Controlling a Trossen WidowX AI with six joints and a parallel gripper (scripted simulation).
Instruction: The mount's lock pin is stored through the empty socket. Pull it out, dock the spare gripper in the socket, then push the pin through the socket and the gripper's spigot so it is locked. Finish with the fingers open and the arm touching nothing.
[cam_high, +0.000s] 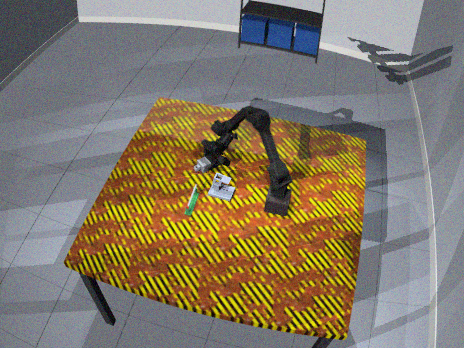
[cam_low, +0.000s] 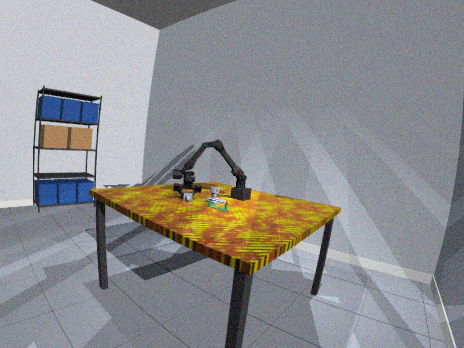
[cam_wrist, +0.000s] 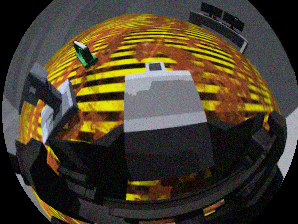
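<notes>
Right now the grey mount is 14 cm behind my gripper tip, 12 cm to the left of it and 4 cm above it. From my gripper tip the other things lie so: green cradle: 5 cm behind, 24 cm to the left, 2 cm above; spare gripper: 1 cm above.
</notes>
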